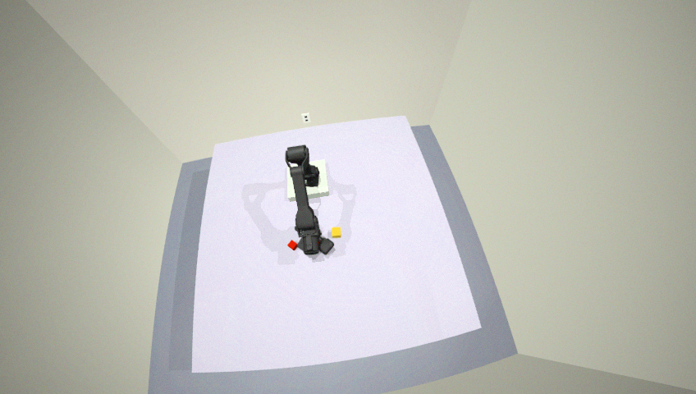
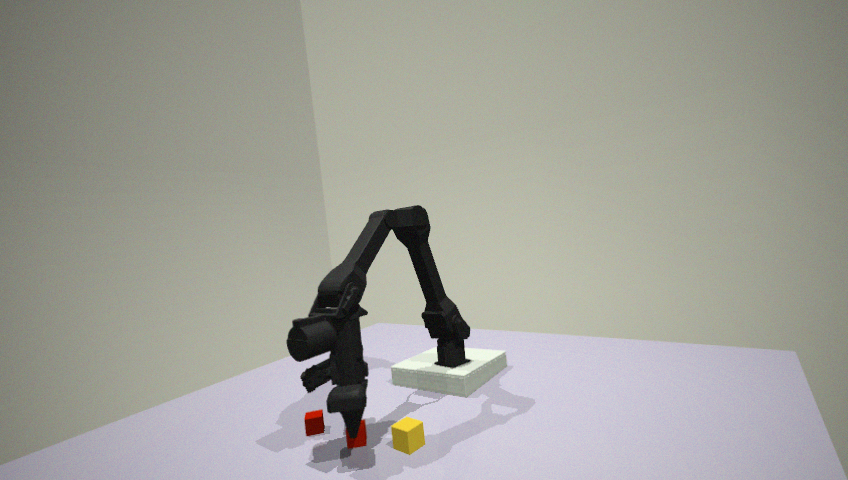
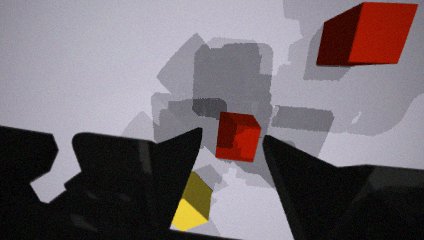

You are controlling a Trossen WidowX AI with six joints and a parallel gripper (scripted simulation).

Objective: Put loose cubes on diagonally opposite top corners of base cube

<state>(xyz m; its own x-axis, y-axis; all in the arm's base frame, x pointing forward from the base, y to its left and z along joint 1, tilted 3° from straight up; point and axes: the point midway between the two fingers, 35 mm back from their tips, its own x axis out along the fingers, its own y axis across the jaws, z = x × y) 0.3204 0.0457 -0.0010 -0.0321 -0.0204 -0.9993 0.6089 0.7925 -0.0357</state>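
Now: the yellow cube 50 mm behind my gripper tip and 90 mm to the left of it.
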